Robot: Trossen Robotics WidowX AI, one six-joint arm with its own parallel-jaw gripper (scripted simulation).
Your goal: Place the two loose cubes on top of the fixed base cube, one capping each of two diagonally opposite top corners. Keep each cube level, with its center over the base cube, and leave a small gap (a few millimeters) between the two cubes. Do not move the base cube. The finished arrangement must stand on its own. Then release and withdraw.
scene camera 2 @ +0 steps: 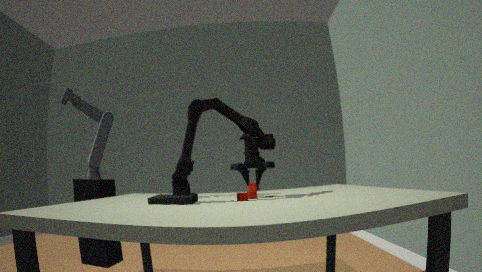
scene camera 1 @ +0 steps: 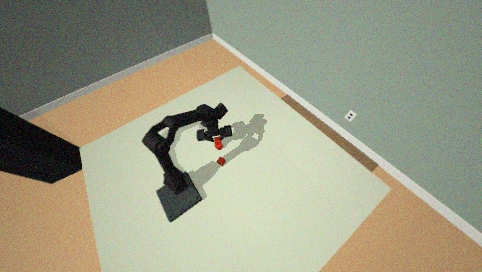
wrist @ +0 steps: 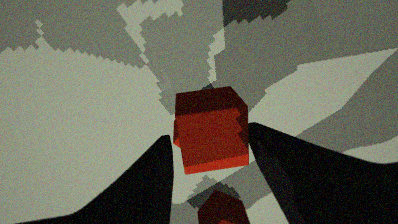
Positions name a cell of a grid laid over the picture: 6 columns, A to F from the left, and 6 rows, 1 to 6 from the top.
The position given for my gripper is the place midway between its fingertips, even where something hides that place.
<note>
In view: my gripper (wrist: D4) and a red cube (wrist: D4).
</note>
